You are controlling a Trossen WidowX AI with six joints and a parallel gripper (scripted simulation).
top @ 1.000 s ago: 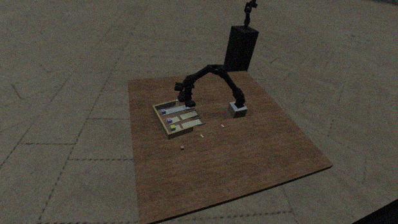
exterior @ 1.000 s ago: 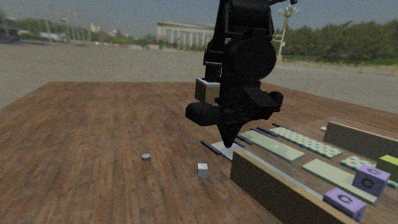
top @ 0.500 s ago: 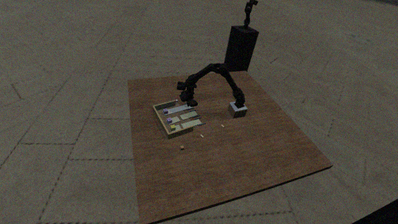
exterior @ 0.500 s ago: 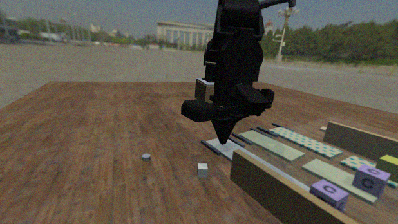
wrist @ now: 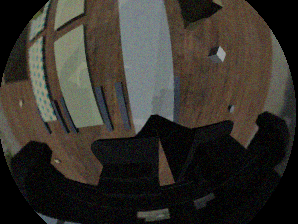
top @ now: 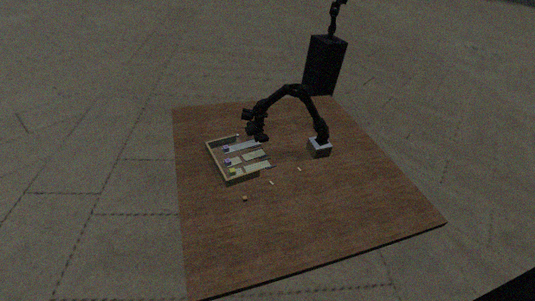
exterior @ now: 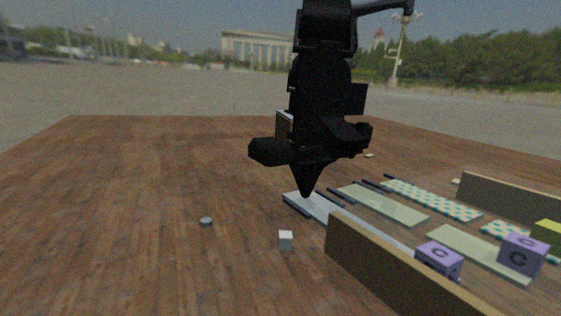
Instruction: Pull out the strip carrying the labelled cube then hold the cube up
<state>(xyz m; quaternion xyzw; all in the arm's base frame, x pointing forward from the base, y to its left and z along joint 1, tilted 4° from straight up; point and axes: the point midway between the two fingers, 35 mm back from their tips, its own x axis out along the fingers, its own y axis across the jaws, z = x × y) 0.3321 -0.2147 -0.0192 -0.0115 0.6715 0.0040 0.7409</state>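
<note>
Now: gripper tip 90 mm short of the cube and 100 mm to the left of it. Round my gripper tip: disc (160 mm to the right).
</note>
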